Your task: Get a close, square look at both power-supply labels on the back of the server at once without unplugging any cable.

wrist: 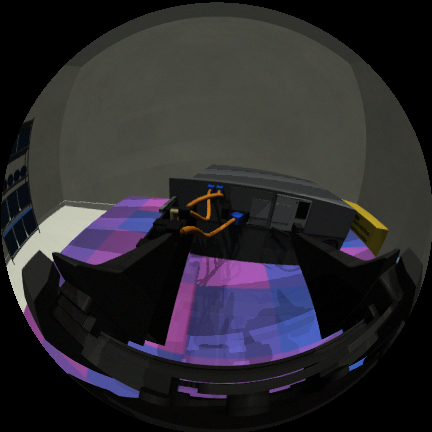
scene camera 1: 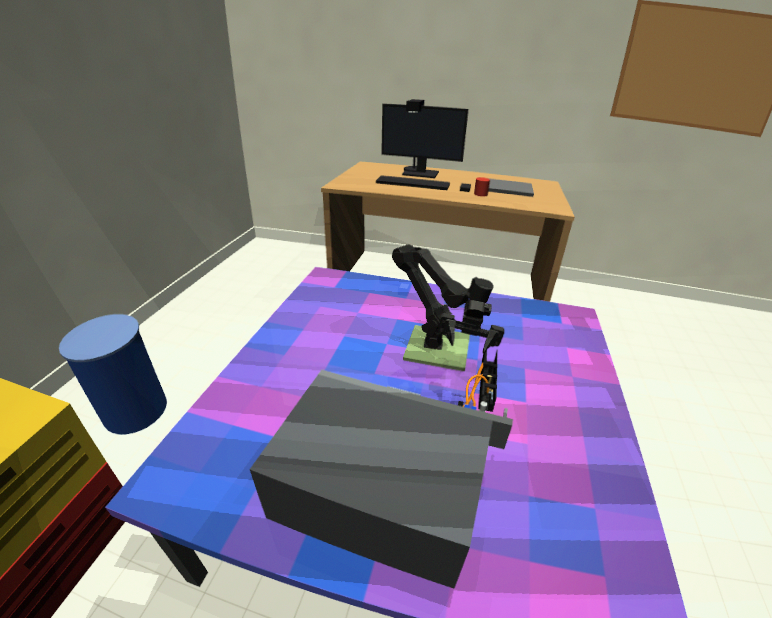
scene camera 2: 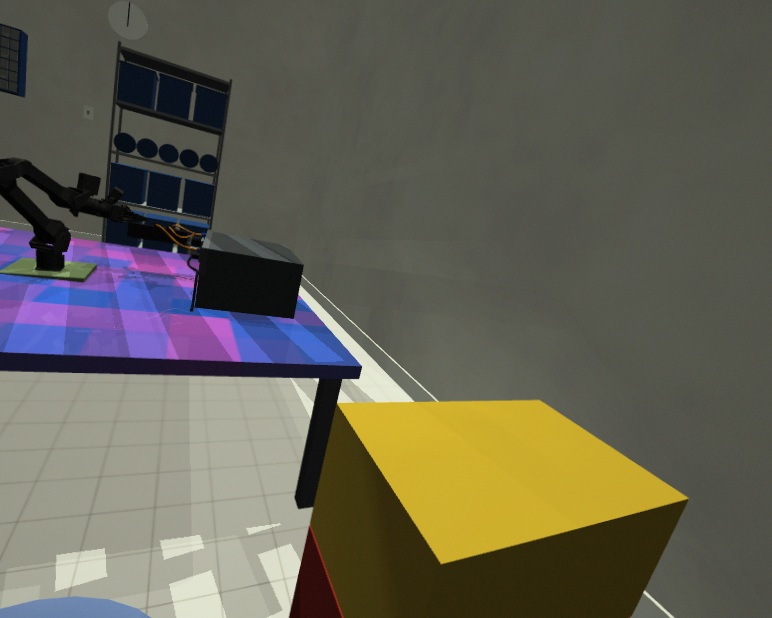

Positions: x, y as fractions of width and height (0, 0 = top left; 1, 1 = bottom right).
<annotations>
my gripper: wrist 0.55, 0.56; scene camera 1 0.61, 0.56; scene camera 2 0.19, 0.36
</annotations>
